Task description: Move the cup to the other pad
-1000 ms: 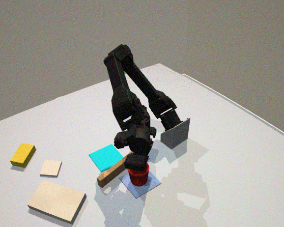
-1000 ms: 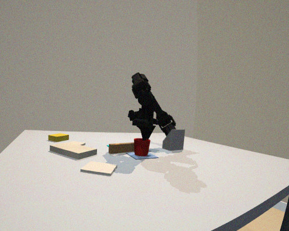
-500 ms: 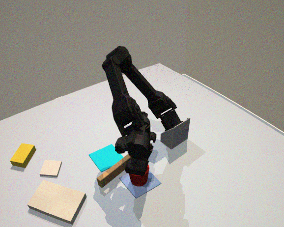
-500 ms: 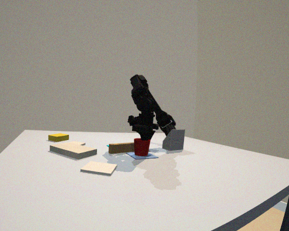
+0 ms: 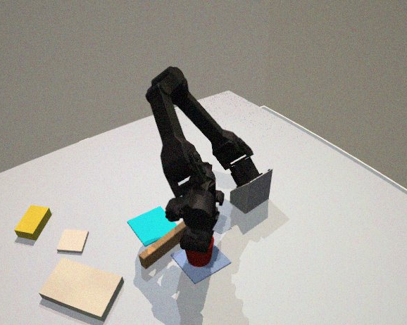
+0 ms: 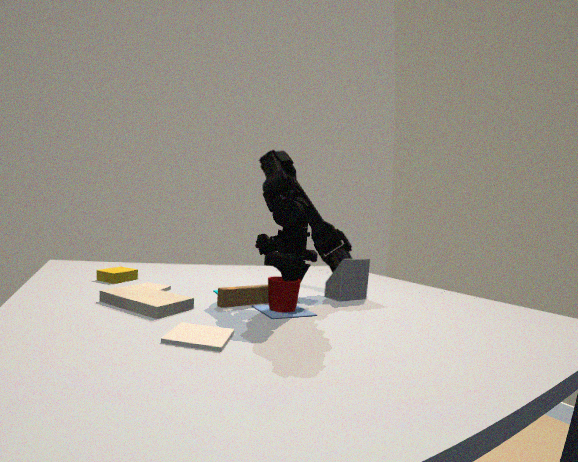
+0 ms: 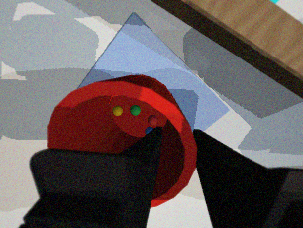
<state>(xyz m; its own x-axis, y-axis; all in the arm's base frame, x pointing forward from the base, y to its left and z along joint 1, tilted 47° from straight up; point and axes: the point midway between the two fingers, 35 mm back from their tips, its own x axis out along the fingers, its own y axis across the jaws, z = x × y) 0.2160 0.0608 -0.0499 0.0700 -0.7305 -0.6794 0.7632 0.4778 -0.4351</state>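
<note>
Right now the pale blue pad is 4 cm below my gripper tip, 3 cm ahead of it and 2 cm to the left of it. Round my gripper tip: wooden bar: 7 cm to the right, 5 cm ahead, 2 cm below; red cup: 3 cm ahead, 1 cm to the left; cyan pad: 16 cm to the right, 7 cm ahead, 4 cm below.
</note>
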